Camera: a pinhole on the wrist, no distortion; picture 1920 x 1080 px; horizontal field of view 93.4 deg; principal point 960.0 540.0 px. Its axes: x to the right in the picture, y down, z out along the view. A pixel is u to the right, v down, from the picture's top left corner.
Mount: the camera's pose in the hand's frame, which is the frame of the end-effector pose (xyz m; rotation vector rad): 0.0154 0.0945 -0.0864 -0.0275 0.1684 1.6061
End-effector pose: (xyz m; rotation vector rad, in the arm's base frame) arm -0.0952 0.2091 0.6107 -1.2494 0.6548 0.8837
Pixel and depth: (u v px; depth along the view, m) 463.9 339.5 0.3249
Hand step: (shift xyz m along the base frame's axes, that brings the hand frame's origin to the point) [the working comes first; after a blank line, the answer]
In the camera's frame: -0.1782 -0.0720 0.3249

0.0865 0.2661 -0.0279
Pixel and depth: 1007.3 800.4 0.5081
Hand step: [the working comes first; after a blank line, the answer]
In the camera's frame: 0.0266 0.1463 0.5081

-0.2175 0.4112 0.0705
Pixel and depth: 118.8 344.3 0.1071
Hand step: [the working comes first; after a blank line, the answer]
In the camera's frame: -0.0996 -0.0232 0.1071

0.0175 0.0402 -0.0419
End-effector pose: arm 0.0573 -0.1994 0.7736 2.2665 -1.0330 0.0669
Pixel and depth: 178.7 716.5 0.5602
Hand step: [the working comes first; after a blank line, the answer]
In the camera's frame: -0.4838 0.1093 0.5602

0.0937 -0.1349 -0.6022
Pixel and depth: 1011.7 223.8 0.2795
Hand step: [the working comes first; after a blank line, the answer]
In the camera's frame: 0.0160 -0.0977 0.2795

-0.0462 -0.2645 -0.0233
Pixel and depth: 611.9 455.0 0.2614
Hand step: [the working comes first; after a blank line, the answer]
In the camera's frame: -0.1006 -0.0246 0.2614

-0.0112 -0.1618 -0.1099
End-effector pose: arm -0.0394 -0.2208 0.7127 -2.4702 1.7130 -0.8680
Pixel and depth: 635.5 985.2 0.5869
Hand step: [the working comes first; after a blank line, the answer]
In the camera's frame: -0.2105 0.2888 0.5869

0.2338 0.0439 -0.5373
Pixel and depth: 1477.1 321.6 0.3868
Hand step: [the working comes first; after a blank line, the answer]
In the camera's frame: 0.2211 -0.0934 0.3868

-0.1660 -0.3374 -0.2780
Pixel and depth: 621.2 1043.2 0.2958
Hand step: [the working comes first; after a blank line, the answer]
In the camera's frame: -0.1108 0.1645 0.2958

0.0612 0.0269 -0.2543
